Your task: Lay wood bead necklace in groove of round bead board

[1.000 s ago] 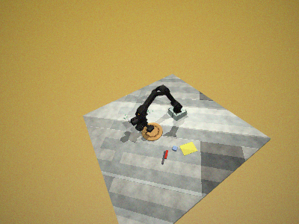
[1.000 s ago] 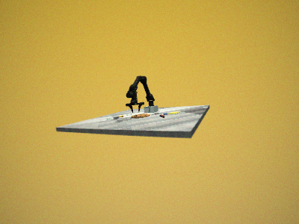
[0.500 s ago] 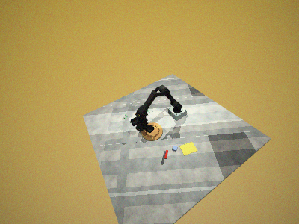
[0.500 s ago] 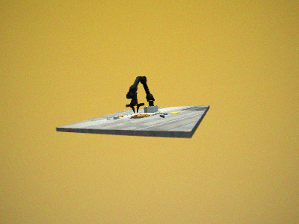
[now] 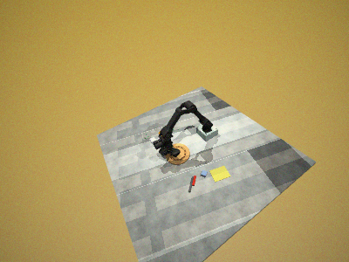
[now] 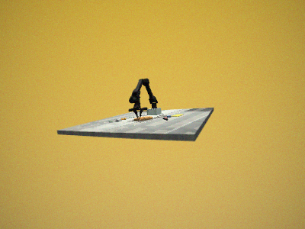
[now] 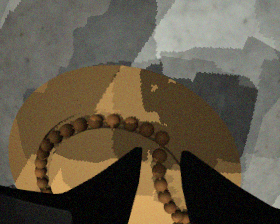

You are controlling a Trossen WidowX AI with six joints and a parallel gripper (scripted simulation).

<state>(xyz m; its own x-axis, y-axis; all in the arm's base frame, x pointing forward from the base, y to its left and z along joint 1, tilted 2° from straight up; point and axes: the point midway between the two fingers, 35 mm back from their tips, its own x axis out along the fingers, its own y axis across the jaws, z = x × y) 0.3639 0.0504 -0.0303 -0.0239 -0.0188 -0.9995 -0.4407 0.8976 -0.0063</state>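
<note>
The round bead board lies 6 cm behind my gripper tip, 1 cm to the left of it and 1 cm below it. Round my gripper tip: thin grey stick: 18 cm behind, 14 cm to the left, 2 cm below; then red-handled tool: 28 cm to the left, 6 cm behind, 2 cm below; then grey piece: 22 cm to the right, 8 cm ahead, 1 cm below.
</note>
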